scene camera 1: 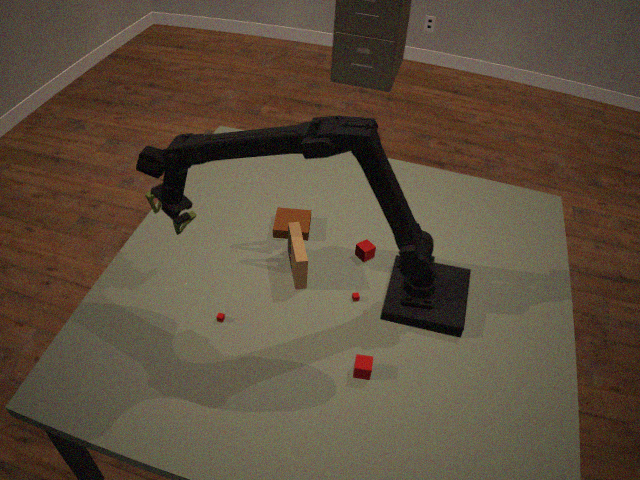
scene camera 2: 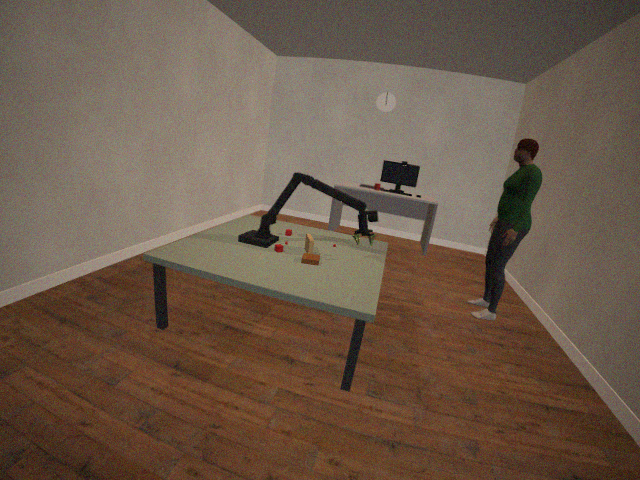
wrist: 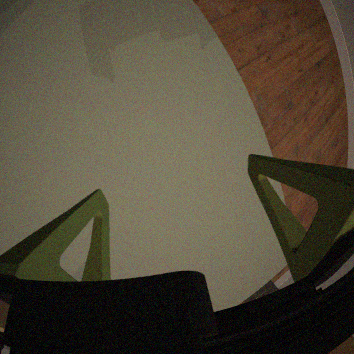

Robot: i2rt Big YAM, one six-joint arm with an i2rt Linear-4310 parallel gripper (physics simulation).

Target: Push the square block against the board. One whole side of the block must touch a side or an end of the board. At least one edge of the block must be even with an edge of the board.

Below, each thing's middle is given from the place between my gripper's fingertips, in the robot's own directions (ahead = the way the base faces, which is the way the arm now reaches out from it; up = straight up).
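Labels:
The tan board [scene camera 1: 298, 258] sits 360 mm behind my hand, 60 mm below it and 30 mm to the right of it. As for the square block [scene camera 1: 284, 216], my gripper is 190 mm to the left of it and 90 mm above it, and it is 310 mm past the block as well.

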